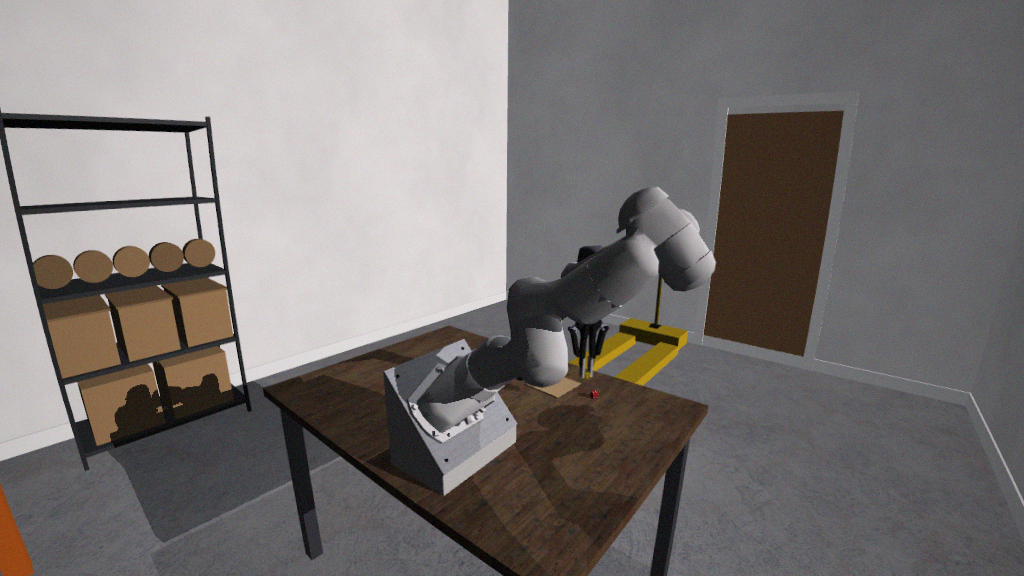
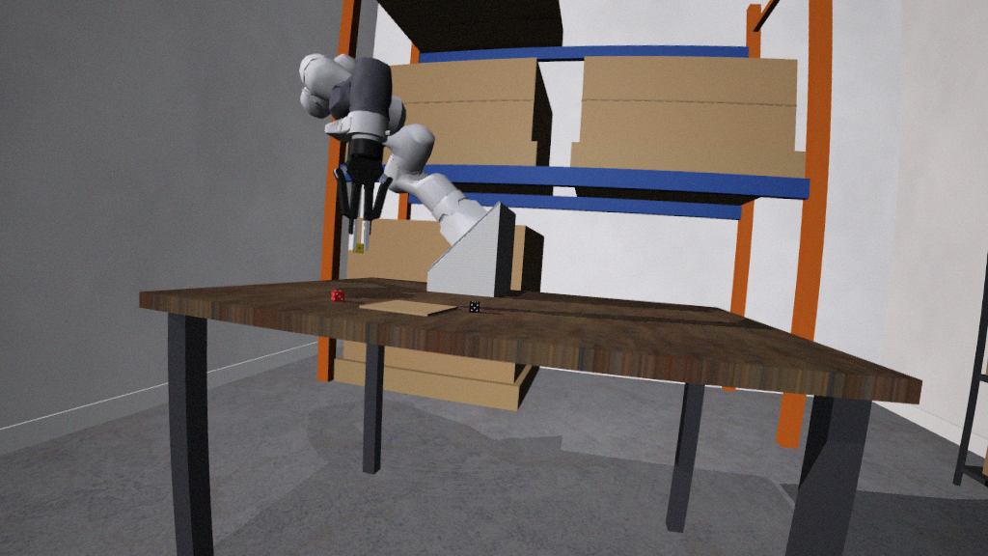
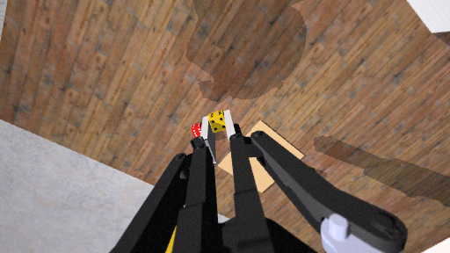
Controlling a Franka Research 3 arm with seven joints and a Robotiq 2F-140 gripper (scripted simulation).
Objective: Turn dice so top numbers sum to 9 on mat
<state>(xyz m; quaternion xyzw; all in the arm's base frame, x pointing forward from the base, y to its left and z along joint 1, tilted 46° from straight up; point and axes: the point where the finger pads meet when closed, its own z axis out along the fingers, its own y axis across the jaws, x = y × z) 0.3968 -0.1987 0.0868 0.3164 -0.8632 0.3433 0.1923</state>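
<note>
The yellow die is 30 mm below my hand. The rest, counted from my hand: red die (130 mm below, 70 mm ahead, 10 mm to the right); black die (270 mm to the left, 130 mm below, 60 mm ahead); tan mat (150 mm to the left, 140 mm below, 80 mm ahead).
</note>
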